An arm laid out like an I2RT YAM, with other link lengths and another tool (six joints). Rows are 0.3 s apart.
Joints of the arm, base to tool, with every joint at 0 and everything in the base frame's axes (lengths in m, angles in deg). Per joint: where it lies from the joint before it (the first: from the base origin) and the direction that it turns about. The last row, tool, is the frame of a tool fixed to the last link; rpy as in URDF.
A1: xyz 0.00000 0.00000 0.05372 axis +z
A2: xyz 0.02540 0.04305 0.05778 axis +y
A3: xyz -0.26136 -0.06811 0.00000 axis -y
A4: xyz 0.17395 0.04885 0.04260 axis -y
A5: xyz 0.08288 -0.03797 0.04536 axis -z
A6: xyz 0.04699 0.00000 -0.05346 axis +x
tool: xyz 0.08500 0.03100 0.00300 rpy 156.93 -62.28 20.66
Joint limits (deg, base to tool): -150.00..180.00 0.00..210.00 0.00..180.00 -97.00..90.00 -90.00..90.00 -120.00..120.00
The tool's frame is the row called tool.
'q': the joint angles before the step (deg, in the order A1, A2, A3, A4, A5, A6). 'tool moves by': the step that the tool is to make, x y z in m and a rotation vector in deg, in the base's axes. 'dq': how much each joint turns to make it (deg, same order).
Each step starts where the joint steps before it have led.
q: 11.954, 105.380, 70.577, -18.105, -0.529, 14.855
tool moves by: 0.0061, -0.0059, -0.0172, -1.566, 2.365, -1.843
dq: -0.443, 3.324, 1.132, -0.445, 1.672, 0.521
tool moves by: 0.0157, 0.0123, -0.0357, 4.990, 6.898, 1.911
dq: -0.869, 10.010, 6.671, -2.444, -6.754, 0.889
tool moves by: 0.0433, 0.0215, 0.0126, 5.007, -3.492, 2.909
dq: 0.250, 7.140, 13.443, -1.948, -5.025, -0.096
